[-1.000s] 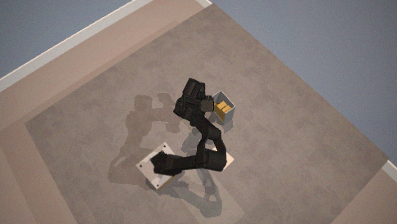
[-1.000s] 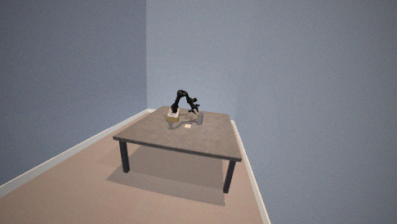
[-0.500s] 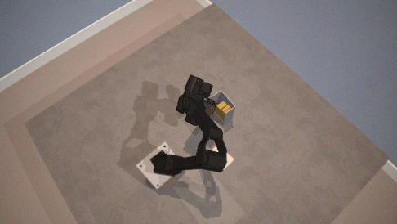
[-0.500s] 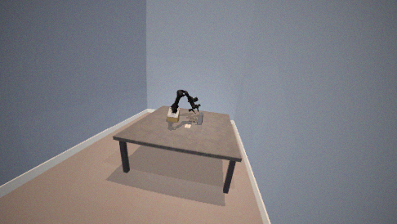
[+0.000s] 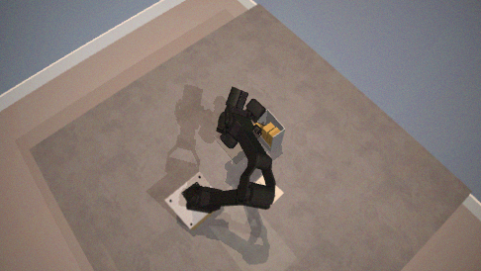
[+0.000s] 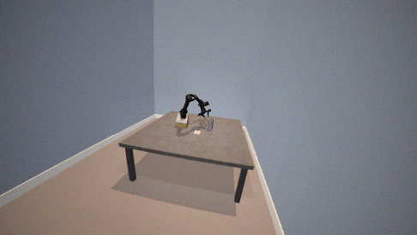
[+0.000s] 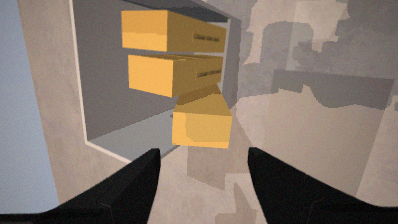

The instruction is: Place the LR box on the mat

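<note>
My gripper tip is 140 mm above the grey mat, 60 mm past it and 40 mm to the right of it.
</note>
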